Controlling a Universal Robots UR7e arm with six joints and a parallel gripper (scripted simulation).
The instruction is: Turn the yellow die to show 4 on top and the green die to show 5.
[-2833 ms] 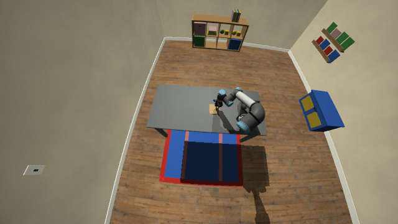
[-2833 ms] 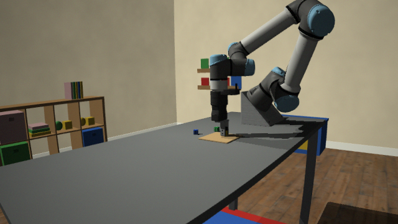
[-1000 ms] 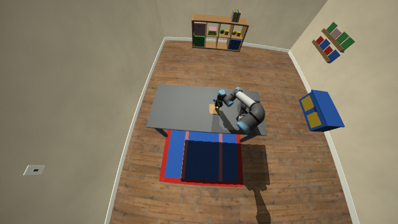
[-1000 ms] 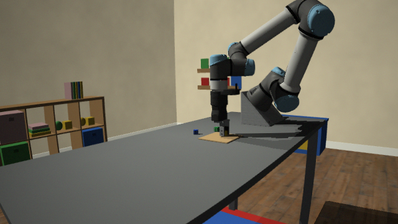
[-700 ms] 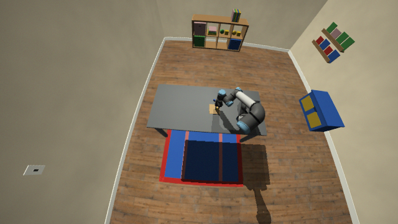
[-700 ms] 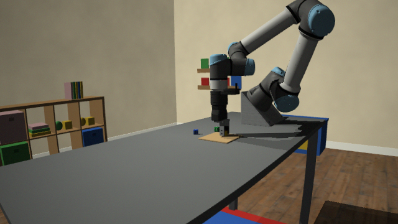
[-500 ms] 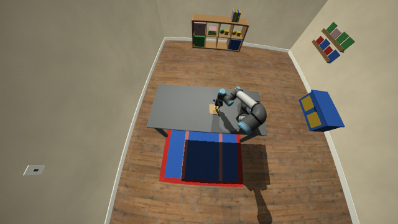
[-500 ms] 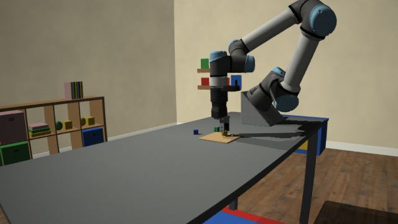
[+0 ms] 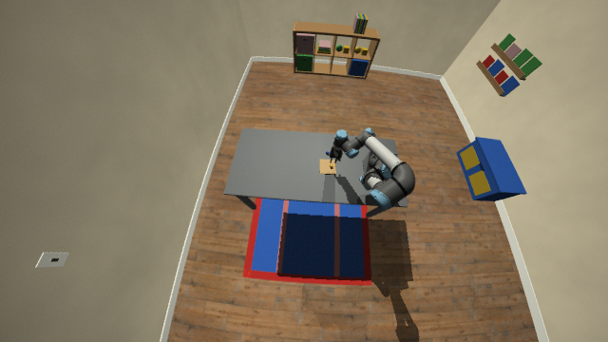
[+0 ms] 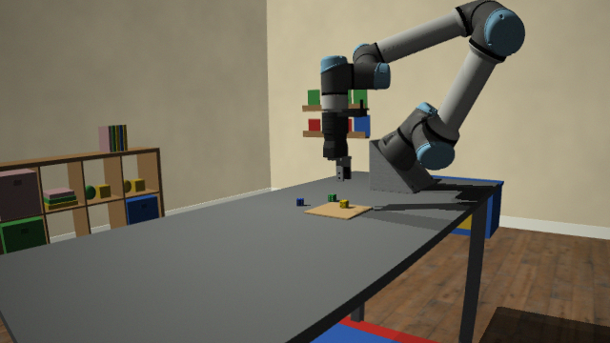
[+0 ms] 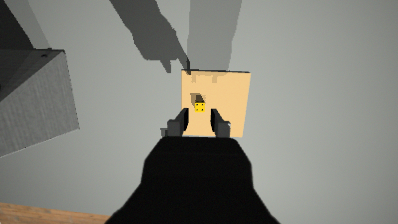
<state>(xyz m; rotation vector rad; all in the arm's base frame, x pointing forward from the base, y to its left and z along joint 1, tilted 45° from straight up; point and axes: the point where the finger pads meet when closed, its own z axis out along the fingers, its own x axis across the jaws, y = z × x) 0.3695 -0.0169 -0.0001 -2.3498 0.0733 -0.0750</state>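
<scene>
Now: hand 9 cm above the green die, 8 cm to the left of it and 7 cm past it. From my hand the other things lie so: yellow die (9 cm below); then tan mat (10 cm below, 3 cm ahead); then blue die (14 cm to the right, 9 cm below, 2 cm ahead).
</scene>
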